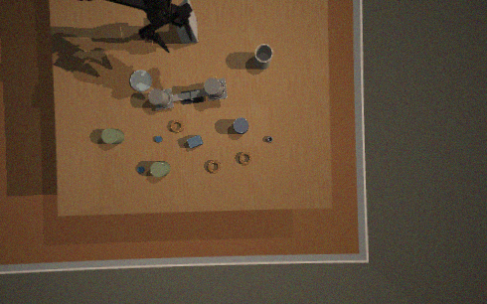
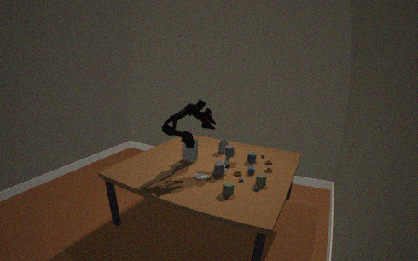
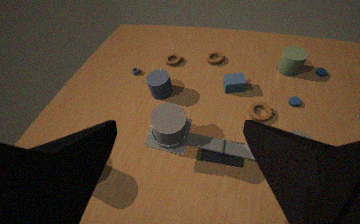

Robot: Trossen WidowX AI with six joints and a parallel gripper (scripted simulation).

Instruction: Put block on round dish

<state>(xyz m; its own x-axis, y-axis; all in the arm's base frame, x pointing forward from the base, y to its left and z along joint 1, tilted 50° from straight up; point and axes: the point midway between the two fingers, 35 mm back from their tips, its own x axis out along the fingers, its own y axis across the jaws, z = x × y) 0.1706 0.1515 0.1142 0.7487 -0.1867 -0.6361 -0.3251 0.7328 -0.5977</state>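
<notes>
My gripper tip is now 25 cm above the grey cup, 19 cm to the left of it and 12 cm short of it. From my gripper tip the other things lie so: blue block (32 cm ahead, 29 cm below, 3 cm to the right); pale round dish (30 cm below, 27 cm to the right, 2 cm ahead).
</notes>
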